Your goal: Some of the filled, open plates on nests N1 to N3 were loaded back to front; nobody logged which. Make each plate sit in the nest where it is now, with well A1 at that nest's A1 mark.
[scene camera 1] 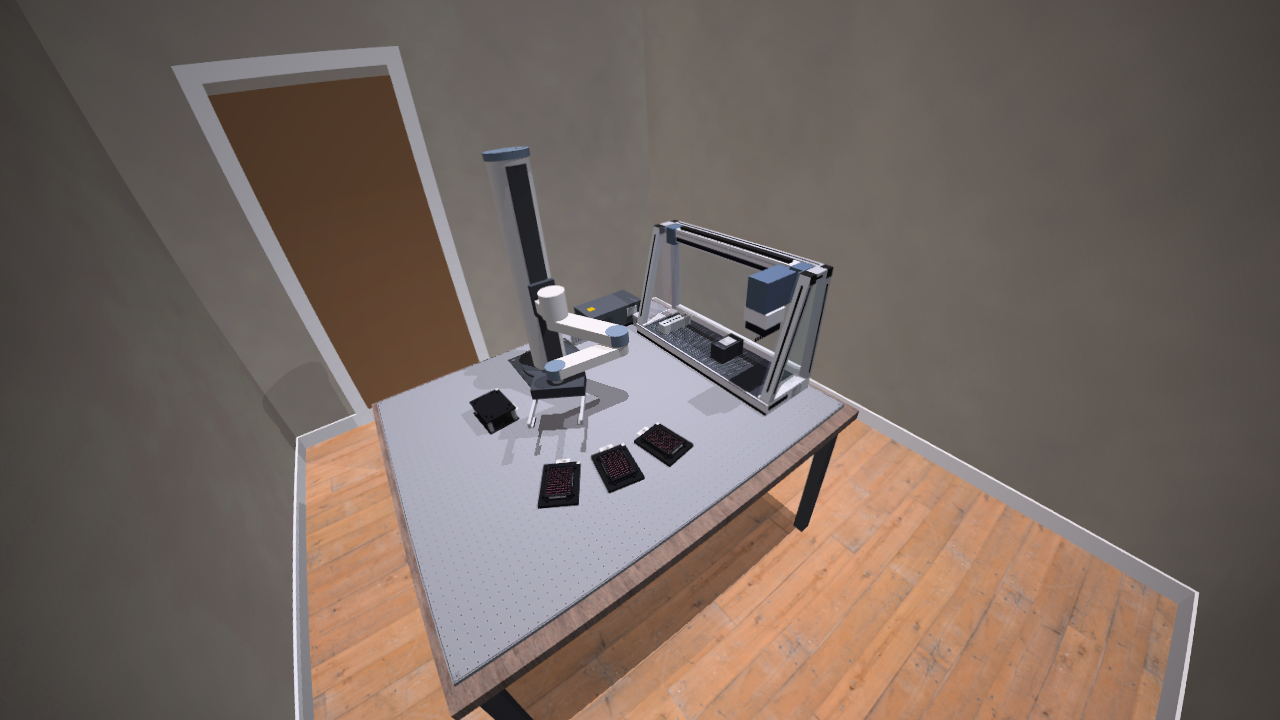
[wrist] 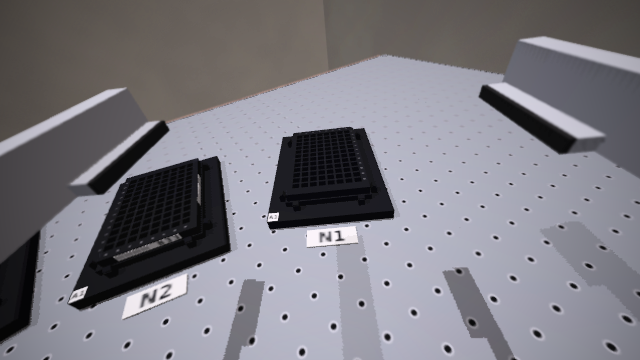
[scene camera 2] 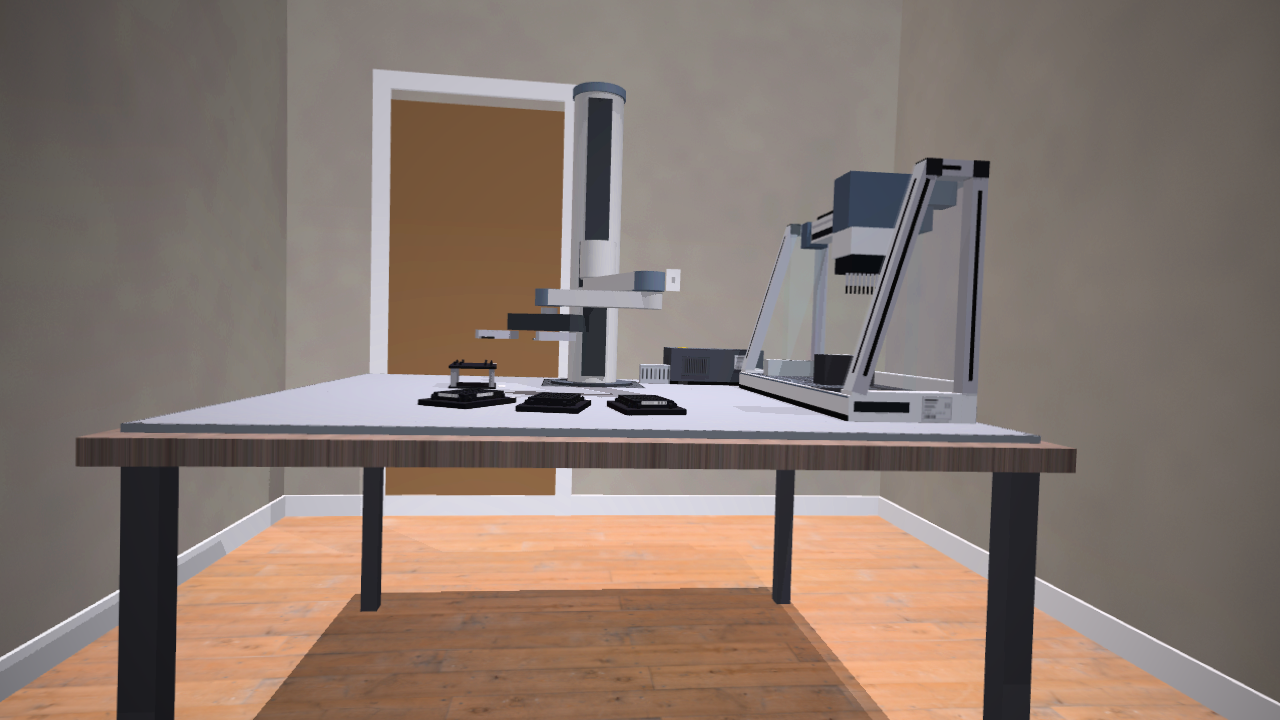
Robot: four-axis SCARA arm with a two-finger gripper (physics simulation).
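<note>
My gripper [scene camera 1: 556, 422] [scene camera 2: 525, 336] [wrist: 314, 90] is open and empty, raised above the table on the robot side of the nests. A black plate [wrist: 327, 162] sits flat in nest N1 [wrist: 380, 206]; small pale marks line its right edge, while the nest's A1 mark [wrist: 273, 217] is at the near left corner. Another plate [wrist: 152, 207] sits in nest N2 [wrist: 221, 220]; pale marks line its near and left edges, with white strips on its near and right sides. Its A1 mark [wrist: 78, 295] is near left. Nest N3 [wrist: 34, 280] is mostly cut off at left; its plate [scene camera 1: 664, 442] shows in scene camera 1.
A black raised stand [scene camera 1: 493, 405] [scene camera 2: 472, 365] is beside the gripper. The arm's column [scene camera 1: 508, 232] [scene camera 2: 581, 179] rises behind. A framed liquid handler [scene camera 1: 742, 253] [scene camera 2: 905, 277] stands across the table, with a dark box [scene camera 1: 606, 308] [scene camera 2: 707, 365] near it.
</note>
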